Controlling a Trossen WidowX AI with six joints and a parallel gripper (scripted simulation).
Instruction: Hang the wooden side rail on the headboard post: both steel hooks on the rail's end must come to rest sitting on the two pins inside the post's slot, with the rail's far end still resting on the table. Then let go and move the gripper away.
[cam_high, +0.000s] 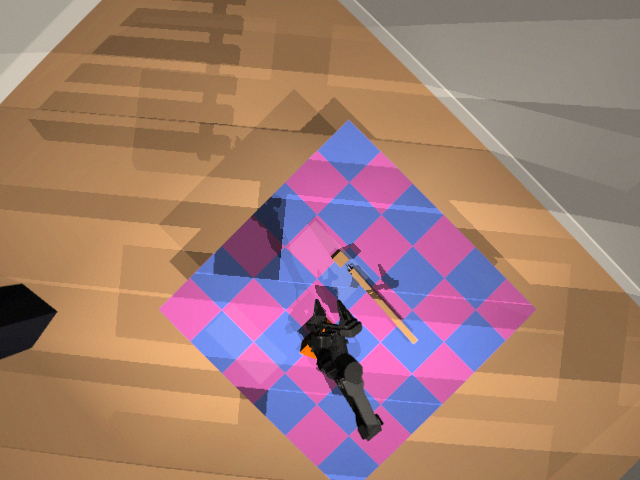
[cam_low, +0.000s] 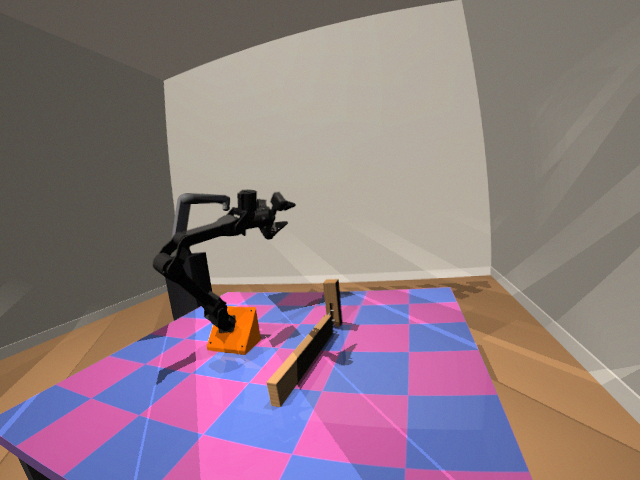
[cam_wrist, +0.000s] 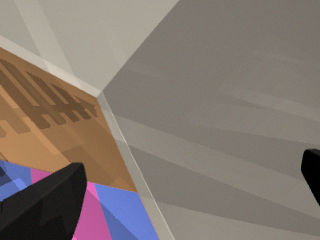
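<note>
Now: the headboard post 370 mm below my gripper tip, 120 mm ahead of it and 10 mm to the left of it.
</note>
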